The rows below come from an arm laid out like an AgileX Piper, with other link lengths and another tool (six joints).
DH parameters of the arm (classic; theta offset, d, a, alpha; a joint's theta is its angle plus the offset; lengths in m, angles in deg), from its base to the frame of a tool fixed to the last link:
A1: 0 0.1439 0 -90
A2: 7.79 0 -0.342 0
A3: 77.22 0 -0.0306 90
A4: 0 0.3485 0 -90
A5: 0 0 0 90
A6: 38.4 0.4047 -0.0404 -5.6
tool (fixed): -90 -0.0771 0 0
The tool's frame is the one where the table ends.
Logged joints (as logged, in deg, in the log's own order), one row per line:
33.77 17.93 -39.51 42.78 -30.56 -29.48
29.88 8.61 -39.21 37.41 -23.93 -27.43
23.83 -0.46 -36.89 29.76 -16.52 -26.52
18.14 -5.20 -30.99 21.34 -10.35 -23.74
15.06 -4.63 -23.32 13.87 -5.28 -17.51
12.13 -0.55 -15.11 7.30 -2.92 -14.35
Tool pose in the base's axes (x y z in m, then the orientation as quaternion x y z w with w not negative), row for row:
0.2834 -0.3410 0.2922 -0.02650 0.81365 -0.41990 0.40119
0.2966 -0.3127 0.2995 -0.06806 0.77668 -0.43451 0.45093
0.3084 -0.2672 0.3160 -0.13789 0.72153 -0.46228 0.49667
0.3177 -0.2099 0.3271 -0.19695 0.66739 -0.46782 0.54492
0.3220 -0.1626 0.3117 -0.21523 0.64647 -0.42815 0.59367
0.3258 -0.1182 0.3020 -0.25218 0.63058 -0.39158 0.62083
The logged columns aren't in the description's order. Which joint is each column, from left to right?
Columns, left to right: A6, A5, A1, A2, A3, A4.
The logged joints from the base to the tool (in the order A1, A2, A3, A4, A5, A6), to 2 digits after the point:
-39.51 42.78 -30.56 -29.48 17.93 33.77
-39.21 37.41 -23.93 -27.43 8.61 29.88
-36.89 29.76 -16.52 -26.52 -0.46 23.83
-30.99 21.34 -10.35 -23.74 -5.20 18.14
-23.32 13.87 -5.28 -17.51 -4.63 15.06
-15.11 7.30 -2.92 -14.35 -0.55 12.13

